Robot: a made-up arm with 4 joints. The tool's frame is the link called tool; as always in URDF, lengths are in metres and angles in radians. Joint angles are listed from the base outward. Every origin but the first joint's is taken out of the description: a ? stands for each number. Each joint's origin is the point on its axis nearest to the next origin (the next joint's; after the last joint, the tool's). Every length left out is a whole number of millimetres.
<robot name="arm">
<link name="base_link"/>
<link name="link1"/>
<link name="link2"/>
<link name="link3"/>
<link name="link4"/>
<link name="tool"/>
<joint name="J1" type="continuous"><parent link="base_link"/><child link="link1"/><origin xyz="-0.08 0 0.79" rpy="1.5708 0 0"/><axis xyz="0 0 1"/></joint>
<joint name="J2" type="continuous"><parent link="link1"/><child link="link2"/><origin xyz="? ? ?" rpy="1.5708 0 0"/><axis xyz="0 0 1"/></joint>
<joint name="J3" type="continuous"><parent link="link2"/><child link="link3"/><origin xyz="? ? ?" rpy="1.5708 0 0"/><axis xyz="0 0 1"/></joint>
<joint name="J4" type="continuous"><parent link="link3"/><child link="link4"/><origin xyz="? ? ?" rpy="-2.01 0.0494 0.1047"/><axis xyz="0 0 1"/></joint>
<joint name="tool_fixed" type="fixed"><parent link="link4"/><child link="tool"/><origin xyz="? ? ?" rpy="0.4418 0.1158 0"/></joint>
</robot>
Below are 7 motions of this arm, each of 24 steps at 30 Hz.
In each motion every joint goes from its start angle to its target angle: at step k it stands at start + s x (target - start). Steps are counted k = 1, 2, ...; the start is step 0. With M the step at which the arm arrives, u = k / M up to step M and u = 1 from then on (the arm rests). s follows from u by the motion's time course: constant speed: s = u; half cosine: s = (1 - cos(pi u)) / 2; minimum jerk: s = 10 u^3 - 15 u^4 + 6 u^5.
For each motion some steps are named. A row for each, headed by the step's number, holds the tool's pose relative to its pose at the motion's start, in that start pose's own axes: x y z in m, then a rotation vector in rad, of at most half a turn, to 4 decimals.
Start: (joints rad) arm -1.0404 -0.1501 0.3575 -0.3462
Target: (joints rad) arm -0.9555 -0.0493 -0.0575 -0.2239
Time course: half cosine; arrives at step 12
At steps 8, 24:
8: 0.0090 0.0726 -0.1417 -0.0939 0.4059 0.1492
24: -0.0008 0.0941 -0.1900 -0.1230 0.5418 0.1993

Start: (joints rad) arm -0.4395 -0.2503 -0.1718 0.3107
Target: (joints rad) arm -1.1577 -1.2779 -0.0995 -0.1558
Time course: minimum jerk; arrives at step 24
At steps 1, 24:
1: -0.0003 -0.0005 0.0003 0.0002 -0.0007 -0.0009
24: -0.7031 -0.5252 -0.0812 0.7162 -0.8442 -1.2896

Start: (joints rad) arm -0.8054 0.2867 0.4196 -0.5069
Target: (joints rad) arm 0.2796 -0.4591 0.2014 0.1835
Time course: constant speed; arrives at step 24
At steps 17, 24:
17: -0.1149 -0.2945 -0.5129 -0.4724 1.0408 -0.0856
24: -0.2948 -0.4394 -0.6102 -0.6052 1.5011 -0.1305

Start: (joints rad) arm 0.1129 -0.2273 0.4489 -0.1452
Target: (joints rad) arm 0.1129 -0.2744 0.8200 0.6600
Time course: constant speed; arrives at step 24
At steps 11, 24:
11: -0.0355 0.0692 -0.0009 -0.0593 -0.0134 0.3113
24: -0.1037 0.1372 -0.0214 -0.2012 -0.0189 0.6619

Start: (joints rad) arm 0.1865 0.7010 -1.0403 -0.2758
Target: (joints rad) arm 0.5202 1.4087 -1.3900 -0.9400
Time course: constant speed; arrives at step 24
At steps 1, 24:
1: 0.0034 0.0131 -0.0044 -0.0208 0.0082 -0.0002
24: -0.0586 0.2869 -0.1005 -0.5165 -0.0574 0.0736

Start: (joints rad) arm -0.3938 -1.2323 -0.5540 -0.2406
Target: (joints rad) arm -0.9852 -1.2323 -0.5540 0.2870
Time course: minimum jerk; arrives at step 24
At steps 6, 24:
6: -0.0070 0.0004 0.0041 0.0483 0.0135 0.0751
24: -0.1098 -0.0243 0.0574 0.4163 0.0063 0.7610

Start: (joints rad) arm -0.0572 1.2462 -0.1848 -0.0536
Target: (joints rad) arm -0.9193 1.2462 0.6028 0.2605
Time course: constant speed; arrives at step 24
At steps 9, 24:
9: -0.0947 0.1291 0.0748 -0.3230 -0.3453 0.0912
24: -0.2622 0.3666 -0.0010 -0.9619 -0.8213 0.3664

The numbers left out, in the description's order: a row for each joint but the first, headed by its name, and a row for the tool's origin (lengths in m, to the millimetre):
J2: 0 -0.17 0
J3: 0.36 0.025 0
J4: -0.002 0.115 0
tool: 0.254 0.003 0

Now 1 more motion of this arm.
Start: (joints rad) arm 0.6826 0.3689 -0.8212 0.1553
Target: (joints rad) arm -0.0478 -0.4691 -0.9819 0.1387
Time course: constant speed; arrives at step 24
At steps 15, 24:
15: -0.3072 -0.2471 0.0424 0.3336 -0.4058 -0.3613
24: -0.5111 -0.3458 -0.0466 0.5909 -0.6795 -0.4486

